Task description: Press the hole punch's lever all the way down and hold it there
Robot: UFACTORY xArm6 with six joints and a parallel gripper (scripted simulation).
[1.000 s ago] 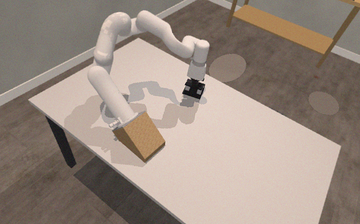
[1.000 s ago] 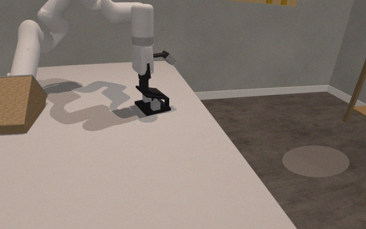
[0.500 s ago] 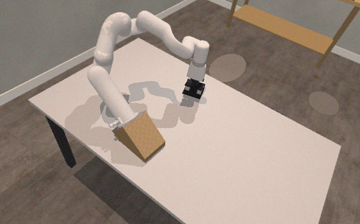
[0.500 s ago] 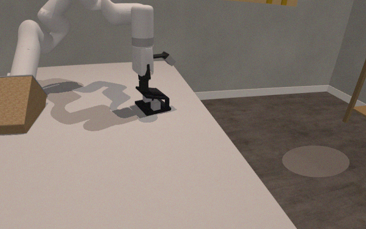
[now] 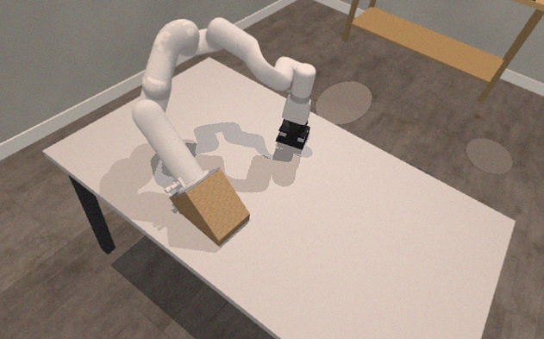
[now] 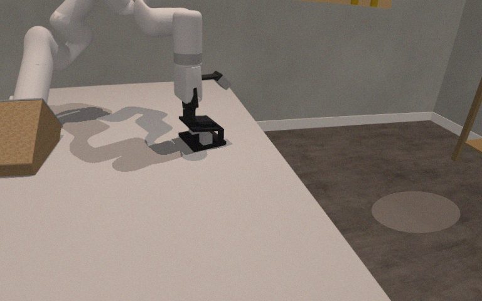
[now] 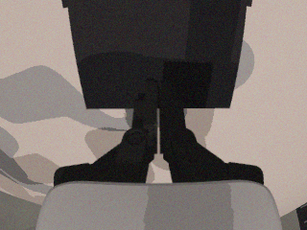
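The lever lies 4 cm below my hand, 3 cm ahead of it and 1 cm to the left of it. From my hand the other things lie so: black hole punch (6 cm below, 4 cm ahead, 2 cm to the left).
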